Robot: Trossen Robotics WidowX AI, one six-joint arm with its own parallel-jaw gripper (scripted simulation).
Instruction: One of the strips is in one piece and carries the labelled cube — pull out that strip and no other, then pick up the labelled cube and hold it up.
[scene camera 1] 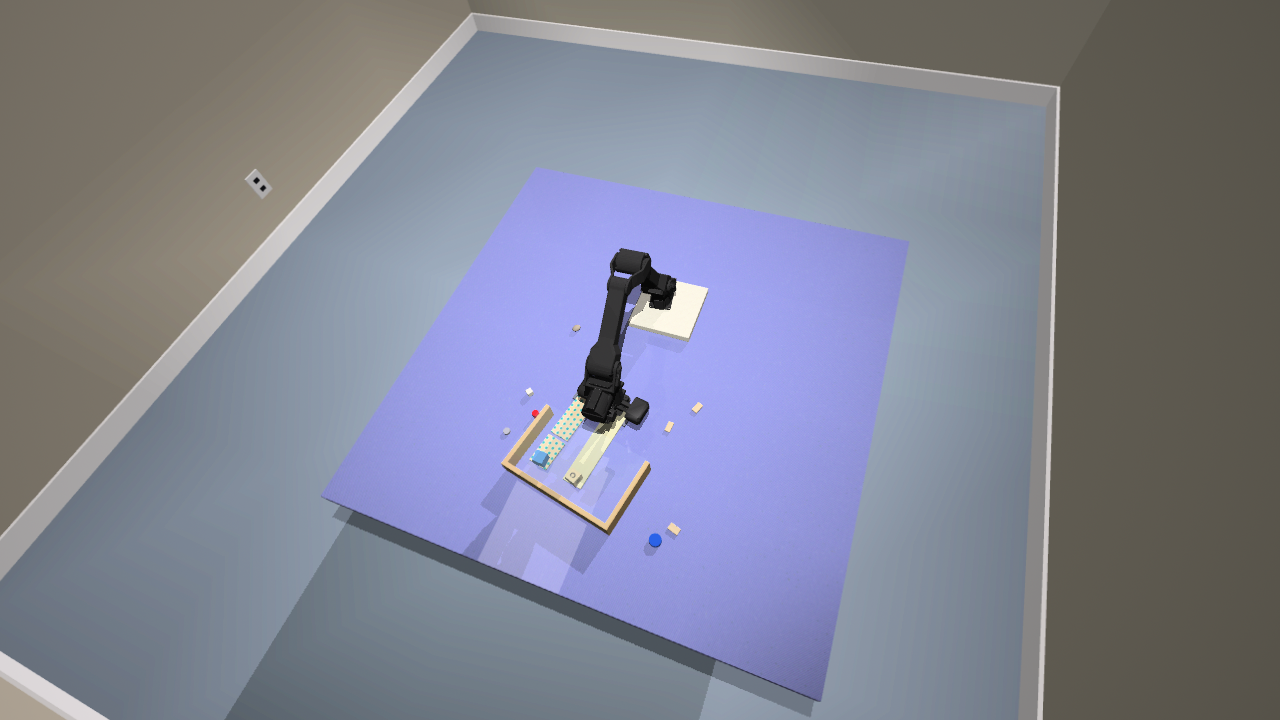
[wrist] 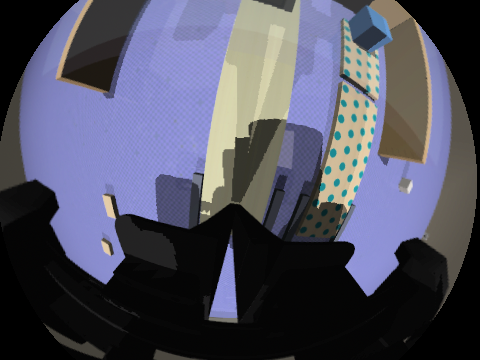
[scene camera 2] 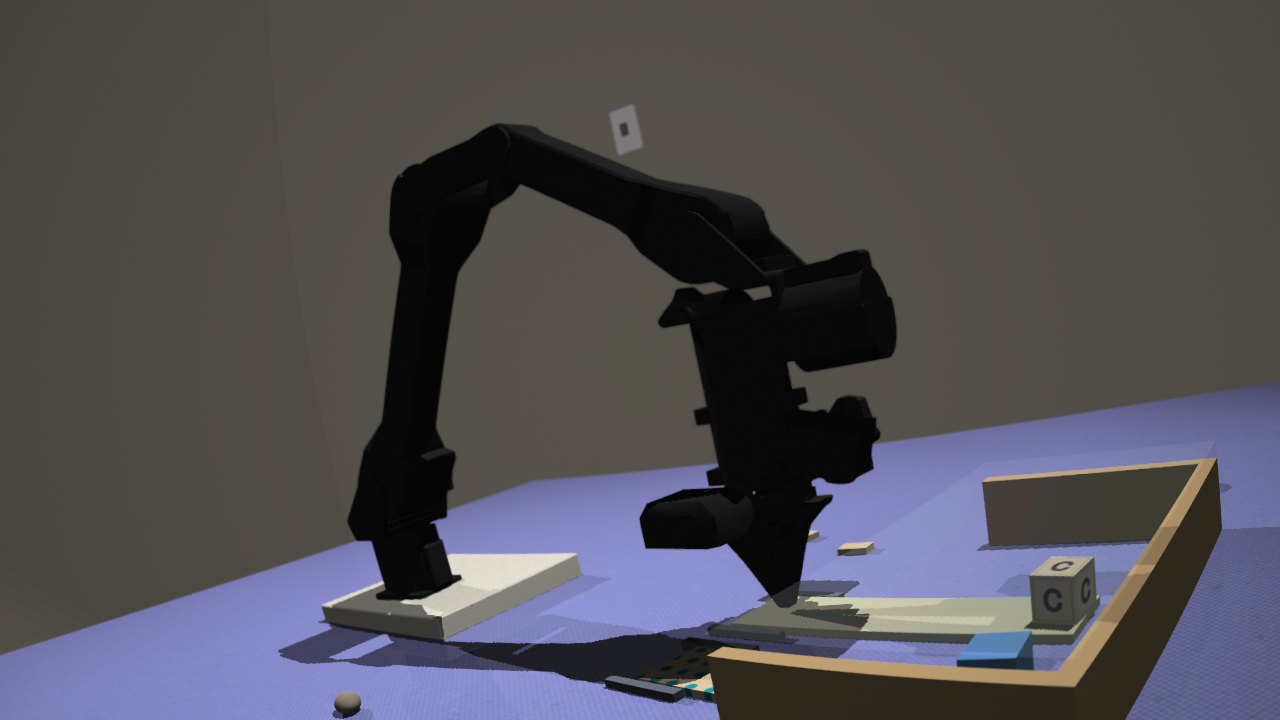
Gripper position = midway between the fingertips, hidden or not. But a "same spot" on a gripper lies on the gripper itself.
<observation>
My gripper shows in scene camera 1 (616,413), in the wrist view and in scene camera 2. The same spot on my gripper: (wrist: 169,275) is (scene camera 2: 804,499).
</observation>
